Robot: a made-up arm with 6 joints. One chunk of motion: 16 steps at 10 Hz.
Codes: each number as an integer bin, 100 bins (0 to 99) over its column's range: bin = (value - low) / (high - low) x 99, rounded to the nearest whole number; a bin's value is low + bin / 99 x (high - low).
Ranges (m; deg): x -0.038..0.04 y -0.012..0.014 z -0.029..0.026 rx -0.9..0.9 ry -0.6..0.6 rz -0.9..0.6
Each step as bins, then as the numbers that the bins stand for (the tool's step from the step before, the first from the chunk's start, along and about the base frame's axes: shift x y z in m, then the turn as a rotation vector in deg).
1 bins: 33 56 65 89 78 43
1 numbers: -0.01200 0.00271 0.00711 0.718 0.345 -0.248
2 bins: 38 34 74 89 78 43
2 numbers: -0.00806 -0.00307 0.01211 0.718 0.345 -0.248
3 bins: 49 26 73 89 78 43
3 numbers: 0.00061 -0.00517 0.01156 0.718 0.345 -0.248
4 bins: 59 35 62 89 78 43
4 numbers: 0.00848 -0.00281 0.00544 0.718 0.345 -0.248
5 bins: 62 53 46 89 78 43
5 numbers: 0.01085 0.00192 -0.00344 0.718 0.345 -0.248
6 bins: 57 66 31 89 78 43
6 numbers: 0.00691 0.00533 -0.01178 0.718 0.345 -0.248
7 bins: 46 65 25 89 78 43
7 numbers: -0.00176 0.00507 -0.01511 0.718 0.345 -0.248
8 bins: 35 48 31 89 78 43
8 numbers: -0.01042 0.00061 -0.01178 0.718 0.345 -0.248
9 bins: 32 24 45 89 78 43
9 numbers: -0.01279 -0.00570 -0.00400 0.718 0.345 -0.248
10 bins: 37 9 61 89 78 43
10 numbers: -0.00885 -0.00964 0.00489 0.718 0.345 -0.248
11 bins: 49 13 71 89 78 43
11 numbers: 0.00061 -0.00859 0.01044 0.718 0.345 -0.248
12 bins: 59 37 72 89 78 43
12 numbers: 0.00848 -0.00228 0.01100 0.718 0.345 -0.248
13 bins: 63 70 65 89 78 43
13 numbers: 0.01164 0.00638 0.00711 0.718 0.345 -0.248
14 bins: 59 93 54 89 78 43
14 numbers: 0.00848 0.01242 0.00100 0.718 0.345 -0.248
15 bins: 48 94 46 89 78 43
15 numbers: -0.00018 0.01269 -0.00344 0.718 0.345 -0.248
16 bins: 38 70 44 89 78 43
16 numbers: -0.00806 0.00638 -0.00456 0.718 0.345 -0.248
